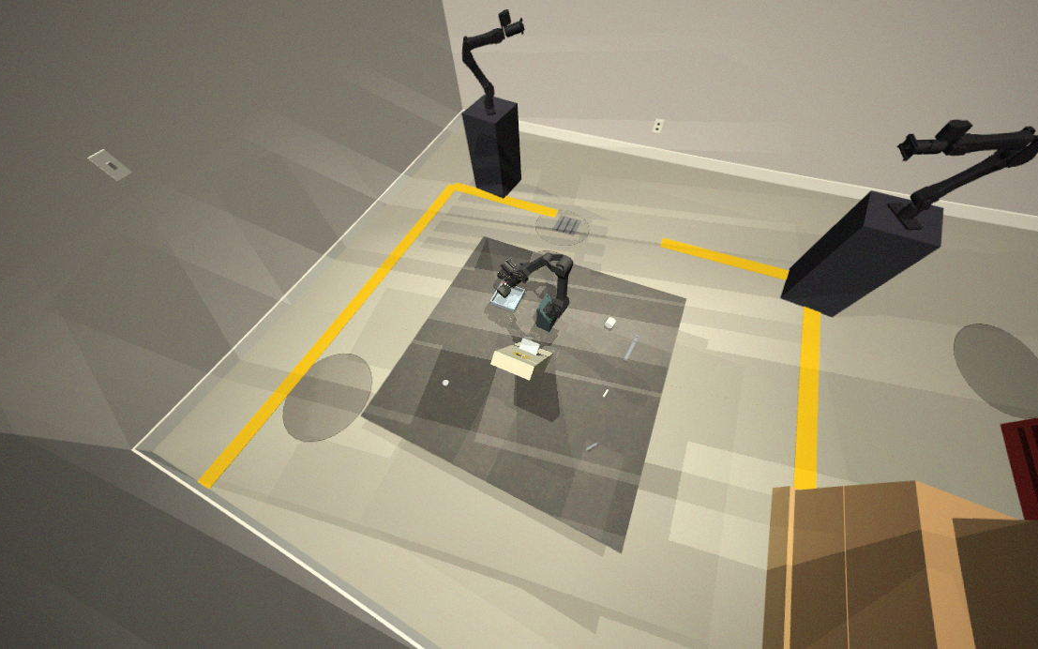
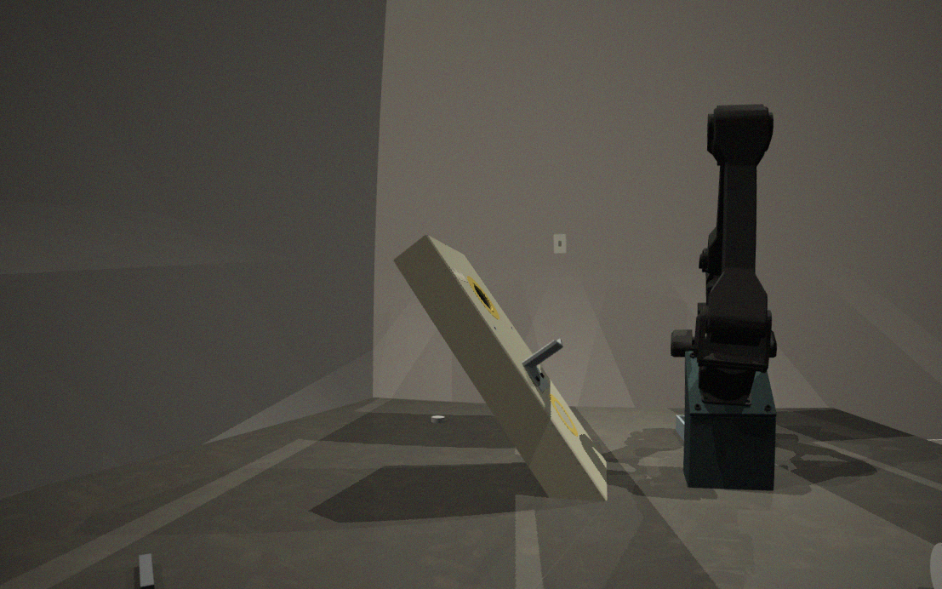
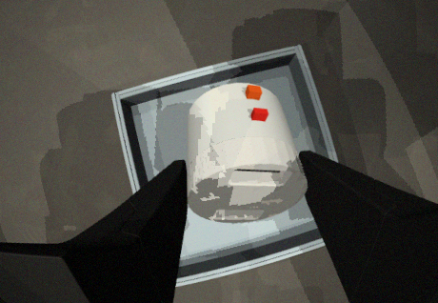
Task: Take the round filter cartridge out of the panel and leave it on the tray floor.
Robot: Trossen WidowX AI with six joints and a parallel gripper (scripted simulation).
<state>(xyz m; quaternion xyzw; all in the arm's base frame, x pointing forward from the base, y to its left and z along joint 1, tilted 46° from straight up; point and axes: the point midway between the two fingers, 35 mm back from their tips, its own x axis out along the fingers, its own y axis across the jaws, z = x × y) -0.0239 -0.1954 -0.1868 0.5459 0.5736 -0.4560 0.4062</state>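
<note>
My gripper tip is now 10 cm above the tray. Also, from my gripper tip: cream service panel: 33 cm ahead, 33 cm to the left, 6 cm above; then round filter cartridge: right at my gripper tip.
</note>
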